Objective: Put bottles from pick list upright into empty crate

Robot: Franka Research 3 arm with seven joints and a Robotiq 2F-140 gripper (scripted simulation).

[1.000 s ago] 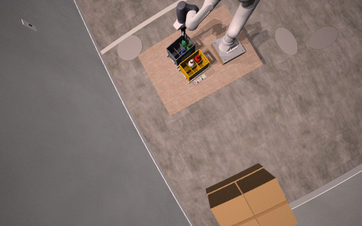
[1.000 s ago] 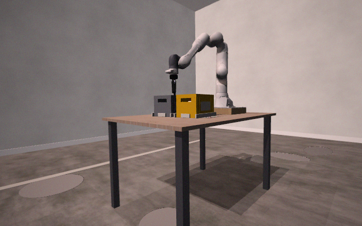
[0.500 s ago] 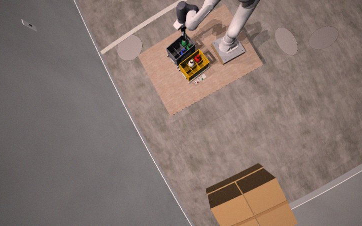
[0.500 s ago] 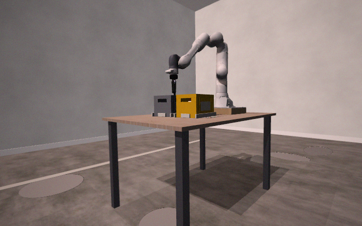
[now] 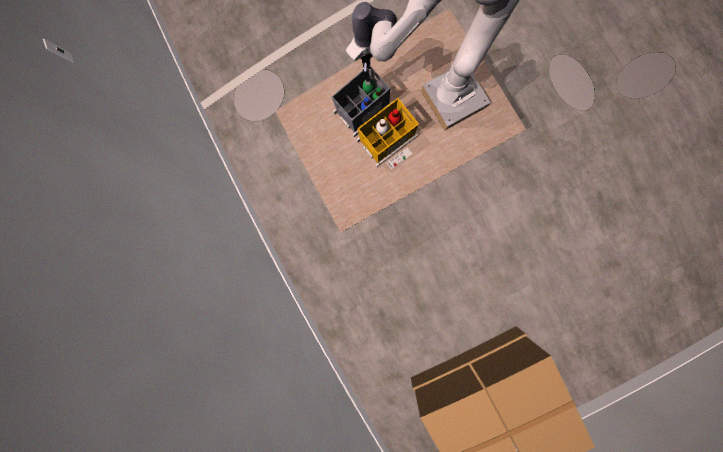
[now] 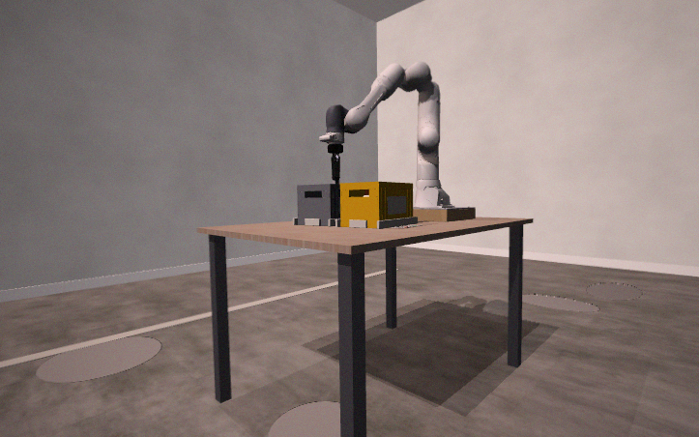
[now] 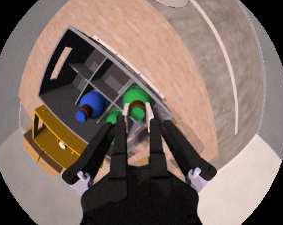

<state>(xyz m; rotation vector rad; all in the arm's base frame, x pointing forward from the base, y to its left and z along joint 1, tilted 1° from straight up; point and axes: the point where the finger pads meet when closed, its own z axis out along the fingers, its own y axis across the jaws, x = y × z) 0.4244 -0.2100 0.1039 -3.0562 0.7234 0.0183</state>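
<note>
Now: the grey crate 90 mm below my hand, 70 mm to the left of it and 70 mm ahead of it. From my hand the other things lie so: blue bottle (110 mm to the left, 80 mm below, 50 mm ahead); then red bottle (240 mm to the left, 80 mm below, 70 mm behind); then white bottle (260 mm to the left, 80 mm below, 20 mm ahead).
</note>
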